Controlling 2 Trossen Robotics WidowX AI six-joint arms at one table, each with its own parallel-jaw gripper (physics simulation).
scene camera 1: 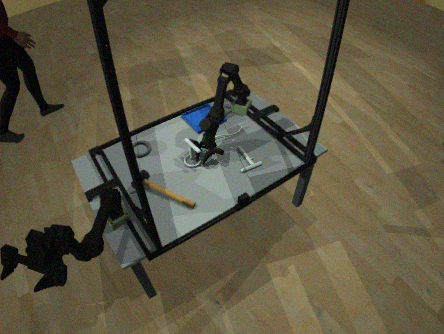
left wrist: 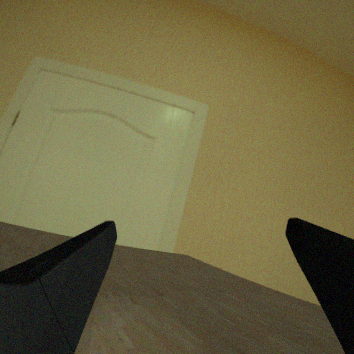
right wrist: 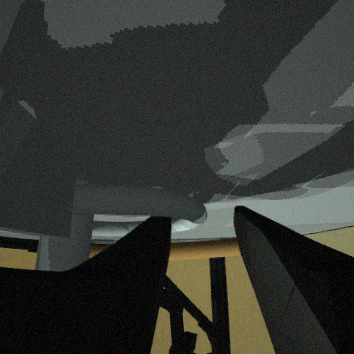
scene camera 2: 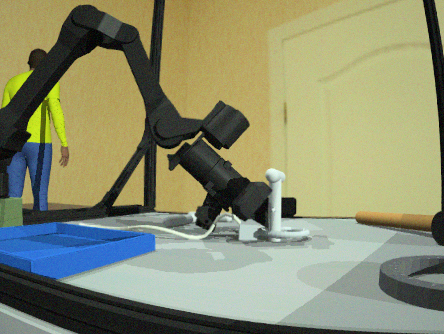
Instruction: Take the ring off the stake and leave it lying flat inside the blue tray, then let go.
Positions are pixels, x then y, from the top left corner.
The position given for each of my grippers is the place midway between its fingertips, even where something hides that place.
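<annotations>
My left gripper (scene camera 1: 17, 284) is open and it's holding nothing, and on the table there's a wooden-handled hammer (right wrist: 216, 247) resting.
</annotations>
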